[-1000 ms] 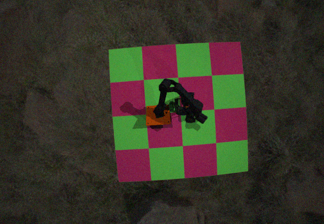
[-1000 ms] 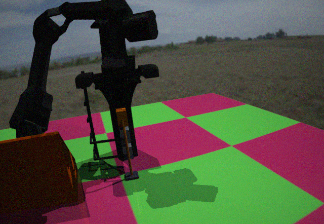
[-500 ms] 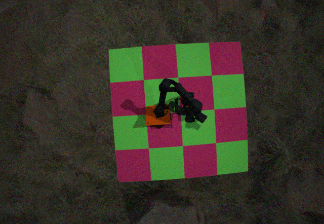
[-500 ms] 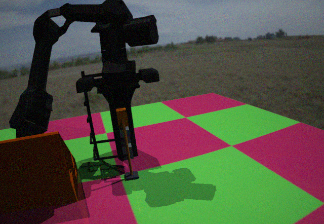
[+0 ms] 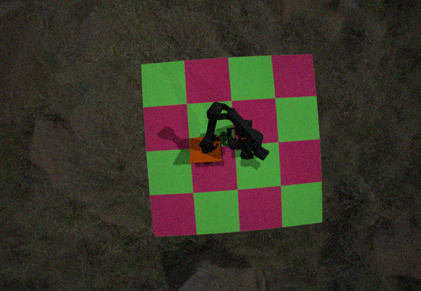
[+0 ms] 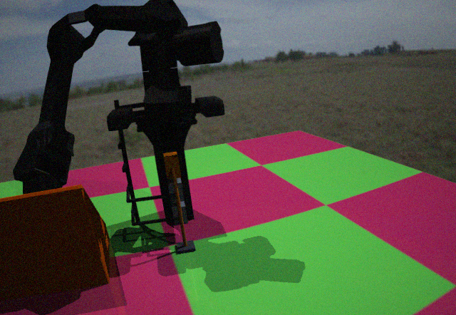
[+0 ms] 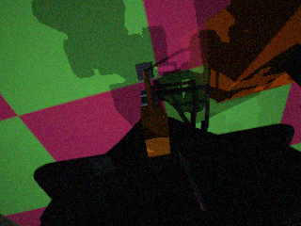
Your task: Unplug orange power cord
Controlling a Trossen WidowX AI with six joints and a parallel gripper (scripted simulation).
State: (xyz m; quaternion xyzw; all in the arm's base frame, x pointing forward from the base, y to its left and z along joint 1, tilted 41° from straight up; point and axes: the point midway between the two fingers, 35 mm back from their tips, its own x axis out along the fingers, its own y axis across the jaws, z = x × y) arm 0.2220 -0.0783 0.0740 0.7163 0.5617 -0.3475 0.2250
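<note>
Right now the power strip is 10 cm to the left of my gripper tip, 2 cm below it and 2 cm ahead of it. Also, from my gripper tip: orange plug: 3 cm to the left.
</note>
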